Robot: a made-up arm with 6 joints.
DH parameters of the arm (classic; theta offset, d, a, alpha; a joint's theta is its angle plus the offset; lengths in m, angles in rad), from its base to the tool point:
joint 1: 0 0.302 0 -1.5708
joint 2: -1.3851 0 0.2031 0
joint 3: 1.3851 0 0.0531 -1.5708
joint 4: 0 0.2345 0 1.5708
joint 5: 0 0 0.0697 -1.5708
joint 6: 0 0.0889 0 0
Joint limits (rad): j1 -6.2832..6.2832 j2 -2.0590..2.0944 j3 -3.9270..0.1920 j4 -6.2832..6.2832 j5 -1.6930..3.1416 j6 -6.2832..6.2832
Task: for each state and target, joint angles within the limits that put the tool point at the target. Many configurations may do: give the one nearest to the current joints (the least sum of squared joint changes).
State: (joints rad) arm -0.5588 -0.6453 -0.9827 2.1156 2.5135 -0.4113
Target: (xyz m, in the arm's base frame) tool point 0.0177 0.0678 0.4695
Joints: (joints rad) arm -0.3487 -1.1156 -0.2995 1.8049 3.1186 -0.4113
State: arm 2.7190 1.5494 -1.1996 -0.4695 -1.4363 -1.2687
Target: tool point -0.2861 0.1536 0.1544
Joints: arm 2.5335 1.2782 -1.2166 -0.4485 -1.6081 -1.2687
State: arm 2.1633 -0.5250 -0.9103 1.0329 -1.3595 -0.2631
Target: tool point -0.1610 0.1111 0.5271
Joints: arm 2.8948 -0.3121 -0.7697 0.8044 -1.4784 -0.2631
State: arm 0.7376 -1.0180 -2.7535 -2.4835 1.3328 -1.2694
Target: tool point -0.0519 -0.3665 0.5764
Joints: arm 1.2064 -0.7001 -3.1704 -2.3214 2.1282 -1.2694
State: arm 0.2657 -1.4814 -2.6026 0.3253 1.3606 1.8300
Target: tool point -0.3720 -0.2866 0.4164
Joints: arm 0.7037 -1.8265 -2.5751 0.2317 1.6910 1.8300
